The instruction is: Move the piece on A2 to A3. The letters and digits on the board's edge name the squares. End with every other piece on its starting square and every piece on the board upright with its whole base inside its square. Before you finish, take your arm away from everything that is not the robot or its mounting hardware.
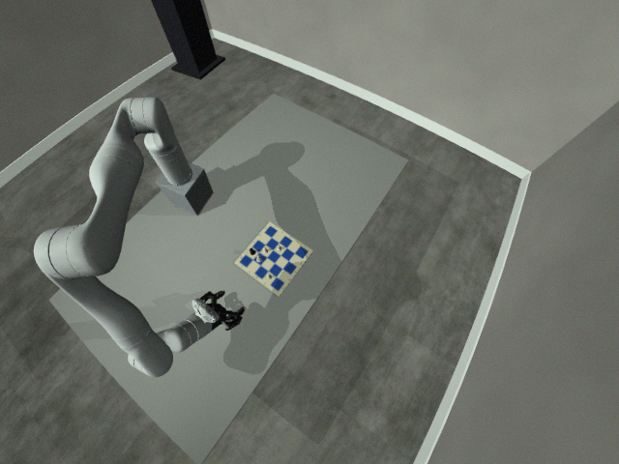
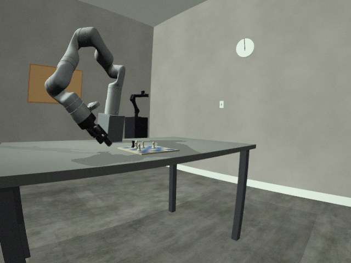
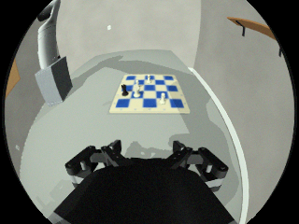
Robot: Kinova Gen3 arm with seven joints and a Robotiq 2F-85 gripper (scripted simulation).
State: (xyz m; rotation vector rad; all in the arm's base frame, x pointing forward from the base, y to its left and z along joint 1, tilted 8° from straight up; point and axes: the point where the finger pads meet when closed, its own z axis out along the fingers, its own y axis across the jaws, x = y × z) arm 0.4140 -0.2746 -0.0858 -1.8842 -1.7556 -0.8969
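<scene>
The chessboard lies 220 mm to the left of my hand, 40 mm below it and 30 mm ahead of it. The rest, counted from my hand: dark piece 190 mm to the left, 50 mm behind, 20 mm below.
</scene>
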